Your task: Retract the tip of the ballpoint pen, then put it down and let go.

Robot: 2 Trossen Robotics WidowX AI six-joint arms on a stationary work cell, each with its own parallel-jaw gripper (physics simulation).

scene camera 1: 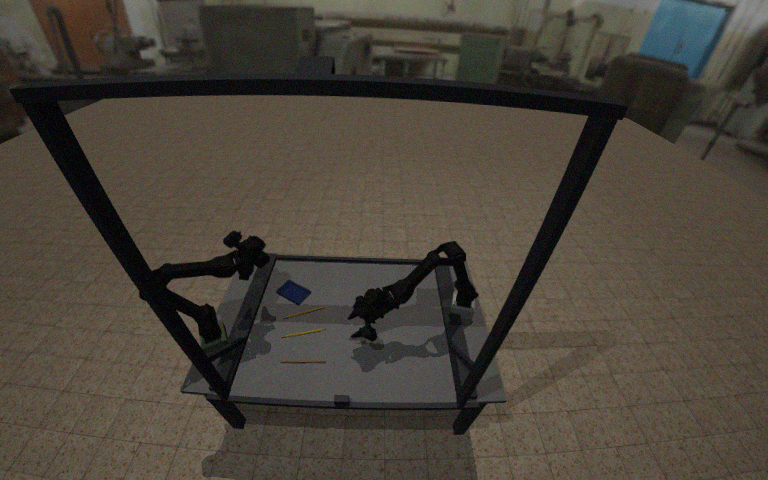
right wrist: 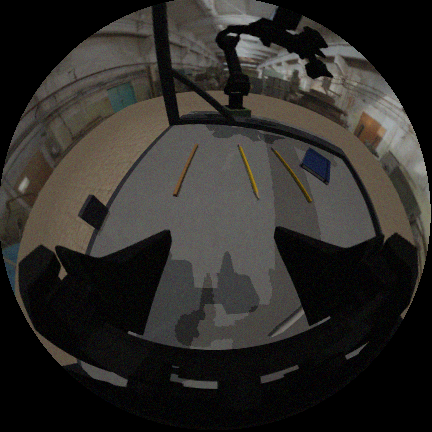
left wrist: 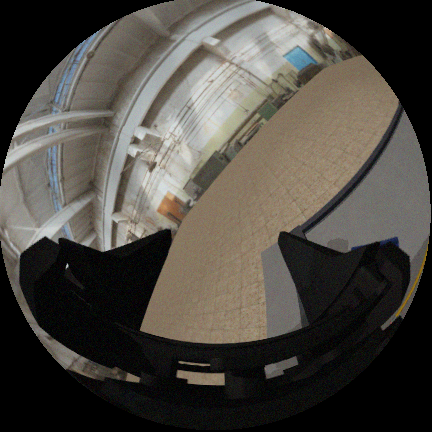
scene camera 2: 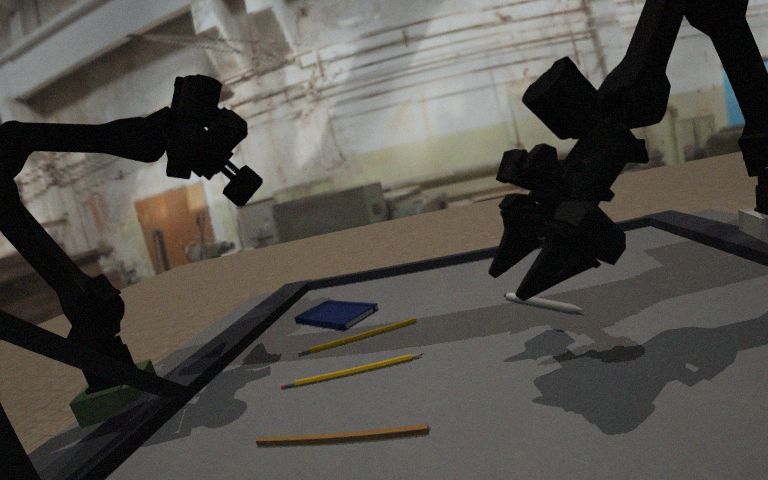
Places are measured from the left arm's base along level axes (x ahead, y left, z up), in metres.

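Pixels of known places: left gripper, fingertip midpoint: (left wrist: 226, 236) (scene camera 2: 227, 166); right gripper, fingertip midpoint: (scene camera 1: 349, 327) (right wrist: 223, 234) (scene camera 2: 503, 285); left arm's base at its link origin: (scene camera 1: 212, 334) (right wrist: 234, 106); right arm's base at its link origin: (scene camera 1: 463, 301).
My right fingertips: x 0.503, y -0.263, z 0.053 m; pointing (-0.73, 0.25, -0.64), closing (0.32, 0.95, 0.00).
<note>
Ahead of a thing's pixels: the offset from my right fingertips to its top centre.
The white ballpoint pen {0.129 m ahead, 0.092 m left, 0.080 m down} (scene camera 2: 546, 303) (right wrist: 286, 322) appears to lie on the grey table, partly hidden by a finger of my right gripper. In scene camera 2 its pointed end faces right; whether the tip is out is too small to tell. It cannot be made out in scene camera 1. My right gripper (scene camera 1: 351, 328) (scene camera 2: 508, 286) (right wrist: 223, 234) is open, its fingers wide apart and angled down over the table, with one fingertip overlapping the pen's blunt left end in scene camera 2. My left gripper (left wrist: 226, 236) is open and empty, raised near the table's left edge.
A blue notebook {0.122 m back, 0.360 m left, 0.081 m down} (scene camera 1: 293, 292) (scene camera 2: 336, 314) (right wrist: 316, 164), two yellow pencils {0.119 m back, 0.223 m left, 0.086 m down} (scene camera 1: 304, 313) {0.157 m back, 0.123 m left, 0.084 m down} (scene camera 1: 303, 333) (scene camera 2: 357, 337) (scene camera 2: 352, 371) and an orange-brown stick {0.208 m back, 0.001 m left, 0.086 m down} (scene camera 1: 303, 361) (scene camera 2: 343, 435) (right wrist: 186, 170) lie left of my right gripper in both scene views. Dark frame posts (scene camera 1: 90, 186) (scene camera 1: 543, 243) stand at the table's sides.
</note>
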